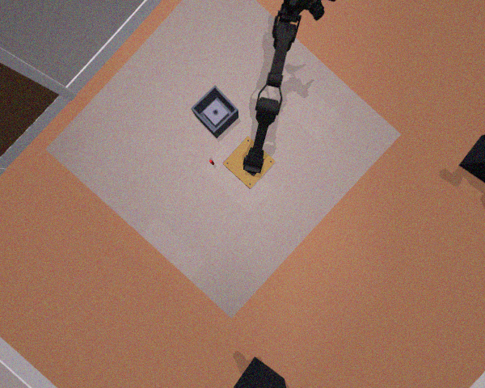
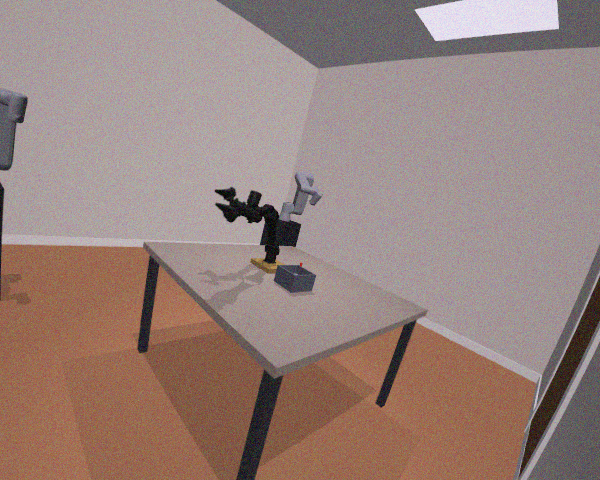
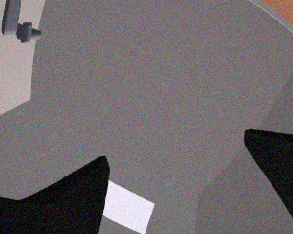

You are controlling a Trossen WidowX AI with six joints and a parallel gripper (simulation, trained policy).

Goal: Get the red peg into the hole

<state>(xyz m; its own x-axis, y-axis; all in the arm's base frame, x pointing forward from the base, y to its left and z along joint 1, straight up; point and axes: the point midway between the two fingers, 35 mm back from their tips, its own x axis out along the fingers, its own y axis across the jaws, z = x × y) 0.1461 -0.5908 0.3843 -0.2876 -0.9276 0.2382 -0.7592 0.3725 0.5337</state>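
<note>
The red peg is 40 mm ahead of my gripper tip, 720 mm to the left of it and 380 mm below it. Also, from my gripper tip: box (170 mm ahead, 510 mm to the left, 390 mm below).
</note>
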